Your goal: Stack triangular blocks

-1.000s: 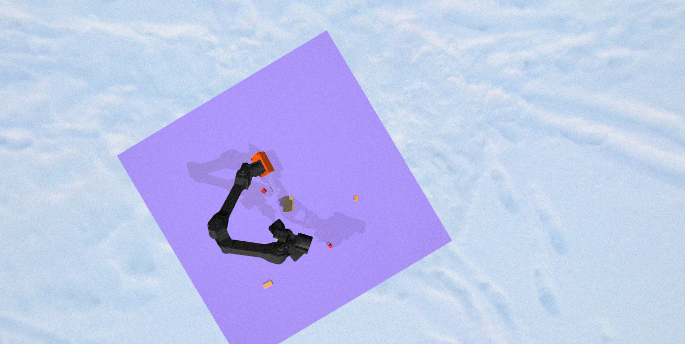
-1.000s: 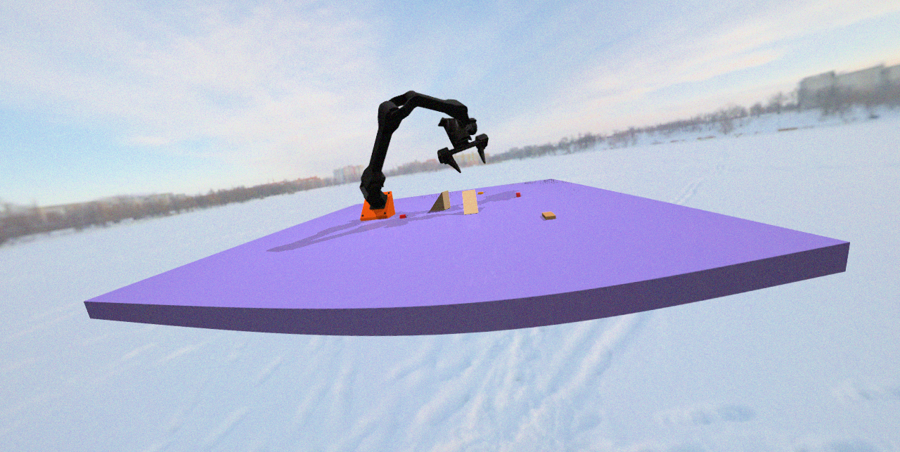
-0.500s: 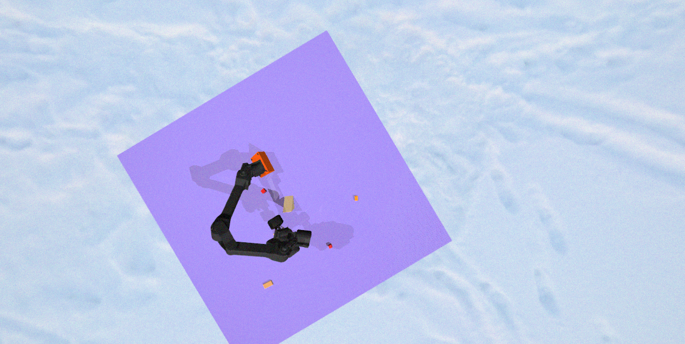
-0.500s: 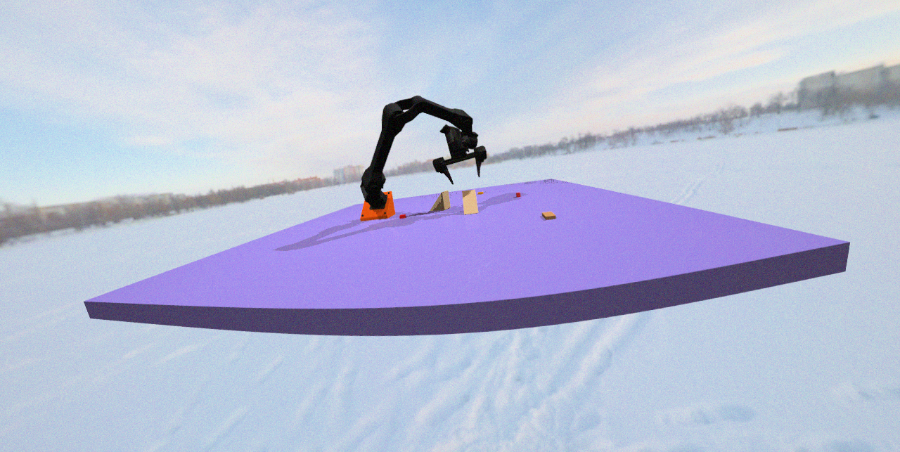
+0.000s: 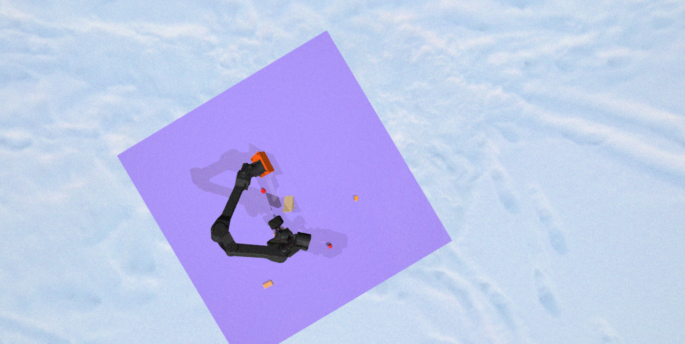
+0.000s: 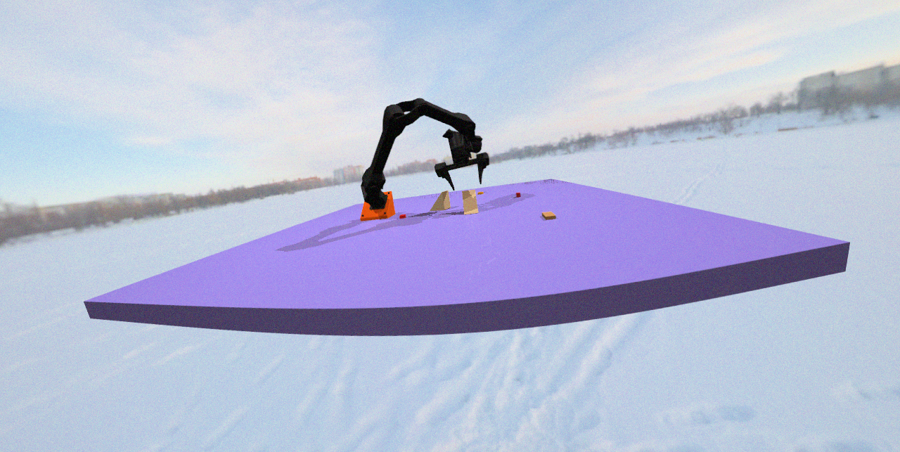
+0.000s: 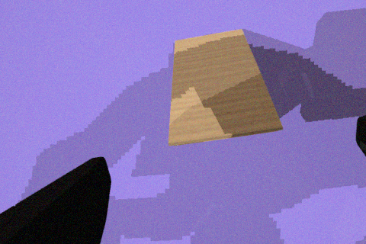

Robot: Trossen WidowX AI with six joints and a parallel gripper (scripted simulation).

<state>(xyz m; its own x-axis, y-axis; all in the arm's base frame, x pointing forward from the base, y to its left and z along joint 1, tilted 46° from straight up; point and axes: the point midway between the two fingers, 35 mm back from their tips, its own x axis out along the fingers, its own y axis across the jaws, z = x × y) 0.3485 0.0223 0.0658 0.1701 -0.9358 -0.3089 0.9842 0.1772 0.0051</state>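
Right now my gripper tip is 60 mm above the triangular block and 20 mm to the left of it.
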